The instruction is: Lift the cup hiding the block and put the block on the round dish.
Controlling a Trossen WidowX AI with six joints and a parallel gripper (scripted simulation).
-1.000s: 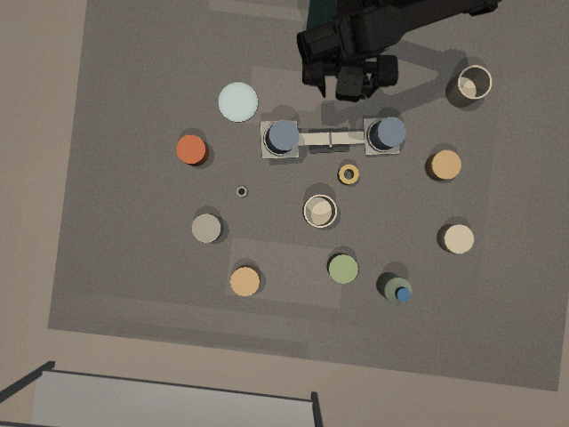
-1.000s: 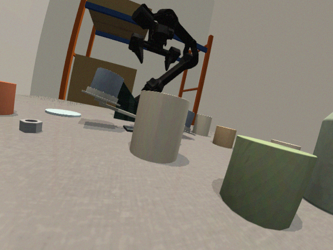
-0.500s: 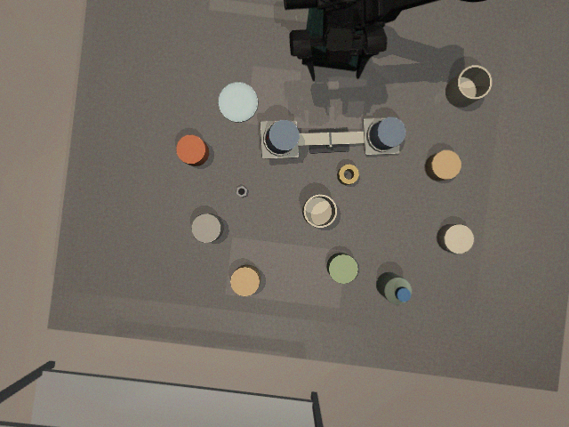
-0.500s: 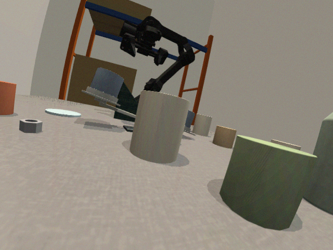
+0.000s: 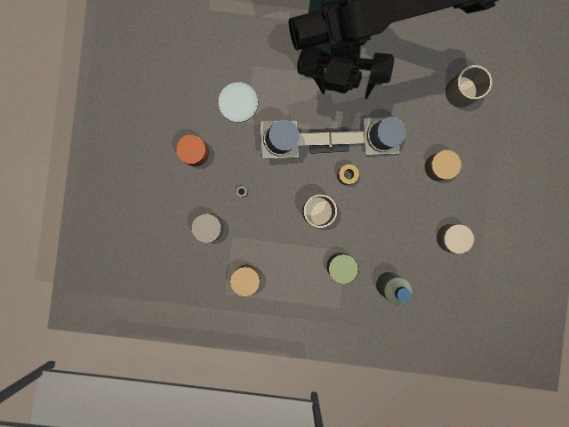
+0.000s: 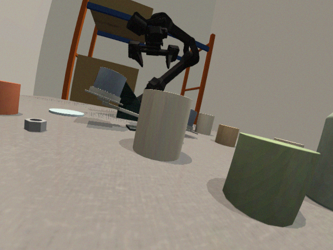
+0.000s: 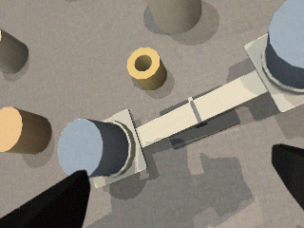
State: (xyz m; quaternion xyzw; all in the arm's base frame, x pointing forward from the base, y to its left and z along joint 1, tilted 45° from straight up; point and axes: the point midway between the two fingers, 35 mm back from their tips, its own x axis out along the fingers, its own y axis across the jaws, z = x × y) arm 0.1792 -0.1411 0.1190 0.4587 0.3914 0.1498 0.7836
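My gripper tip is now 17 cm above the mint-green block, 12 cm to the right of it and 6 cm short of it. From my gripper tip the other things lie so: pale blue round dish (25 cm to the right, 21 cm below, 3 cm behind); blue-grey cup (15 cm to the right, 10 cm below, 8 cm ahead); balance (17 cm below, 7 cm ahead, 2 cm to the right).
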